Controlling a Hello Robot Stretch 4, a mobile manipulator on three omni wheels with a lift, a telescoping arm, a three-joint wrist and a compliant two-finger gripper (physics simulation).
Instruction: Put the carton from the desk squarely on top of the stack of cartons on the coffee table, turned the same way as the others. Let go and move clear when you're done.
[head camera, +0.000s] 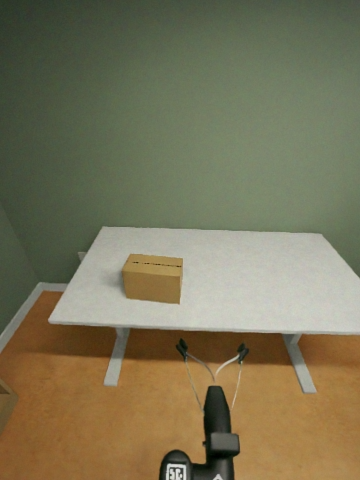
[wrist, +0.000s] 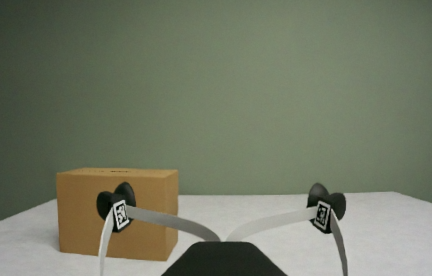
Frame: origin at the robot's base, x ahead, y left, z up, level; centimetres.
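Where they show: hand, its tool point: (head camera: 212, 345) (wrist: 221, 203).
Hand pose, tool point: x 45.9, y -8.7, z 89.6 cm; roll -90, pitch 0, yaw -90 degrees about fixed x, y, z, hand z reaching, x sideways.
After its pixels a point has its place.
A brown carton (head camera: 152, 284) @(x 77.0, y 14.3, z 80.8 cm) (wrist: 150, 215) stands upright on the left part of the white desk (head camera: 250, 285) @(x 90.6, y -32.9, z 69.2 cm) (wrist: 280, 255) @(x 79.8, y -22.1, z 69.2 cm), its taped seam running along its top. My gripper (head camera: 212, 349) @(x 45.9, y -8.7, z 89.6 cm) (wrist: 221, 207) @(x 45.9, y -8.7, z 89.6 cm) is open, its two fingers wide apart with nothing between them. In the head camera view it is in front of the desk's near edge, to the right of the carton. In the wrist view the left fingertip overlaps the carton's front face, which lies beyond it. The stack of cartons and the coffee table cannot be made out in these views.
The desk's two grey legs (head camera: 116, 357) (head camera: 300, 362) stand on the orange-brown floor (head camera: 125, 425) @(x 47.9, y 29.8, z -2.8 cm). A green wall (head camera: 200, 125) @(x 144.2, y -4.2, z 134.1 cm) (wrist: 215, 100) @(x 144.3, y -6.8, z 111.7 cm) rises behind the desk. Part of a brown box-like object (head camera: 6, 407) @(x 48.8, y 97.0, z 4.6 cm) shows at the left edge of the head camera view.
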